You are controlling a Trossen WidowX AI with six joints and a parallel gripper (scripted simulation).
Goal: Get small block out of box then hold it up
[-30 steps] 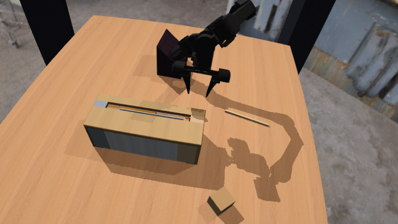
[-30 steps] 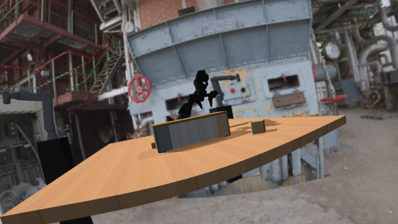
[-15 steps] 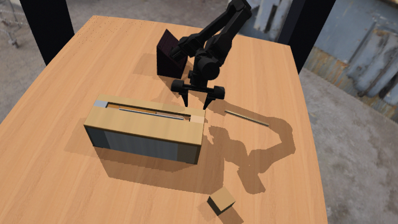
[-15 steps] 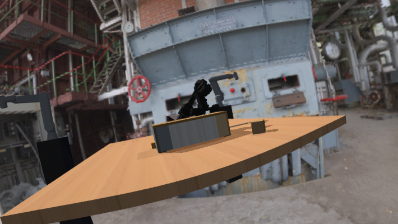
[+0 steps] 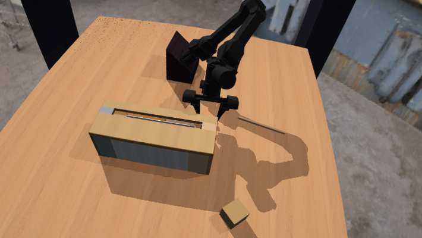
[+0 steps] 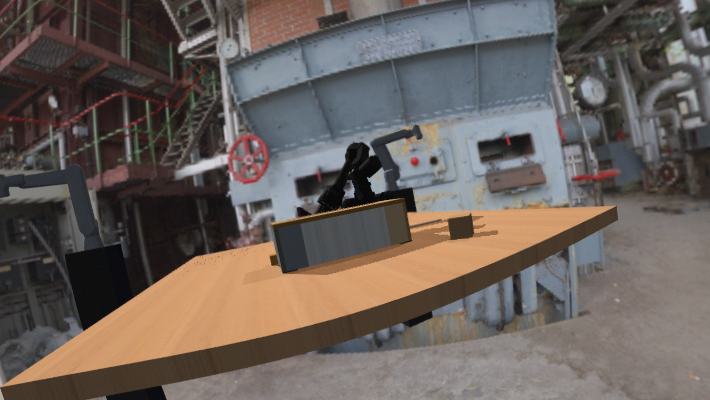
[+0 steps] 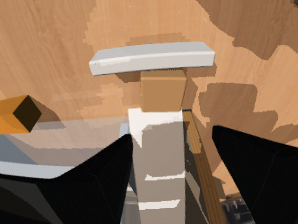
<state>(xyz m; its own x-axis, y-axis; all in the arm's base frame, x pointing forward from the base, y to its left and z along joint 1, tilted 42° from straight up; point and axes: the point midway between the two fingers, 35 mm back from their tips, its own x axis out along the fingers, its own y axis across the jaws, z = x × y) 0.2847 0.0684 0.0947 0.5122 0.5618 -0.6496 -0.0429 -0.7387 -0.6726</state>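
My gripper tip is 4 cm above the tan block and 2 cm past it. From my gripper tip the other things lie so: thin stick: 22 cm to the left, 6 cm behind, 5 cm below; box: 16 cm to the right, 5 cm ahead, 1 cm above.
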